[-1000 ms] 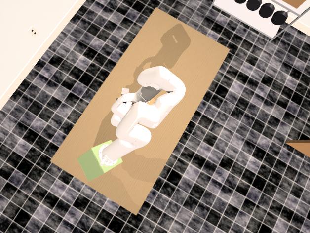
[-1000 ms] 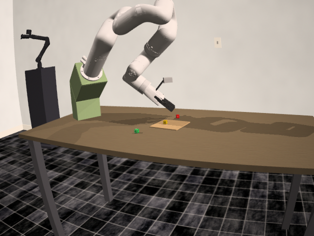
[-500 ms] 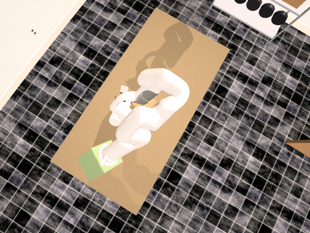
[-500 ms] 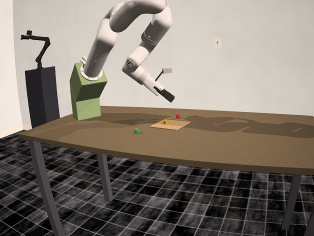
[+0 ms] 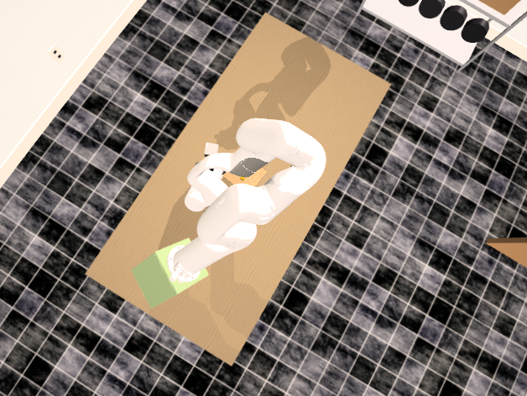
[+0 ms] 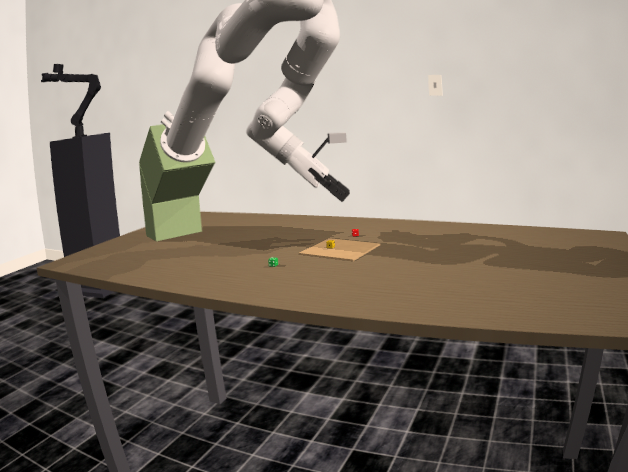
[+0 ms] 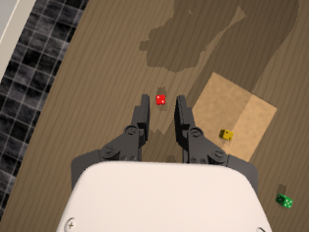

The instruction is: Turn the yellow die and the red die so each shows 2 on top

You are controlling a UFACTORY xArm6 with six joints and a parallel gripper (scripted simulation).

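My hand is 110 mm above the red die, 30 mm short of it and 10 mm to the right of it. From my hand the other things lie so: green die: 260 mm to the right, 110 mm below, 100 mm behind; tan mat: 120 mm to the right, 120 mm below, 20 mm ahead; yellow die: 120 mm to the right, 110 mm below.
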